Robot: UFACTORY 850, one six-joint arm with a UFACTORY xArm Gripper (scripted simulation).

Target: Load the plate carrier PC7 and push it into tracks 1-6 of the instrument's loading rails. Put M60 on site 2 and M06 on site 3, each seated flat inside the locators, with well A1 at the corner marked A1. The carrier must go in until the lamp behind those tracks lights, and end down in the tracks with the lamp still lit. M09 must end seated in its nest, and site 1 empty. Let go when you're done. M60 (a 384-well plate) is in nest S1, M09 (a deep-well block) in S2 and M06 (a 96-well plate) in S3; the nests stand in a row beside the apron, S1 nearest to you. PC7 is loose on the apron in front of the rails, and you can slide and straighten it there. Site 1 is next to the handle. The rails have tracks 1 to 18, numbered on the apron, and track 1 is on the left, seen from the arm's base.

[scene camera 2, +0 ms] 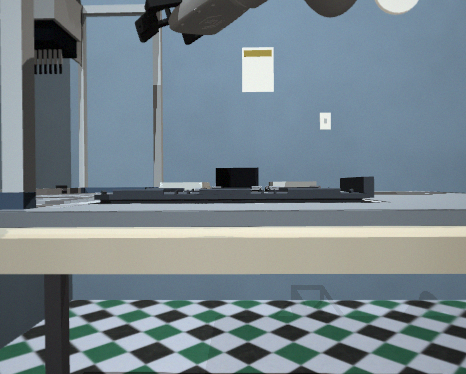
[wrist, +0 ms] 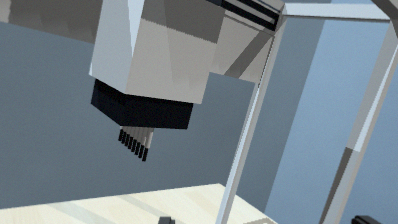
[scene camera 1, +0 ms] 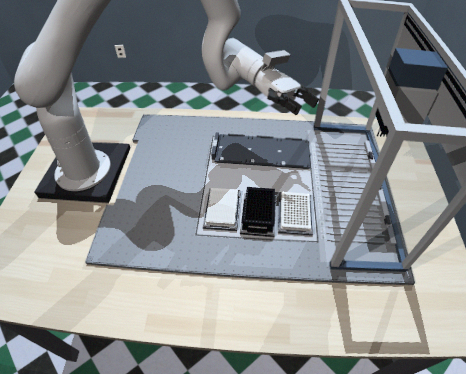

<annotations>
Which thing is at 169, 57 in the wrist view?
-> A pipetting head.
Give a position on a carrier PC7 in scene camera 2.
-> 363, 187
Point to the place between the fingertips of my gripper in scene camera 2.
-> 162, 34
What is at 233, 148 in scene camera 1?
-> A carrier PC7.
</annotations>
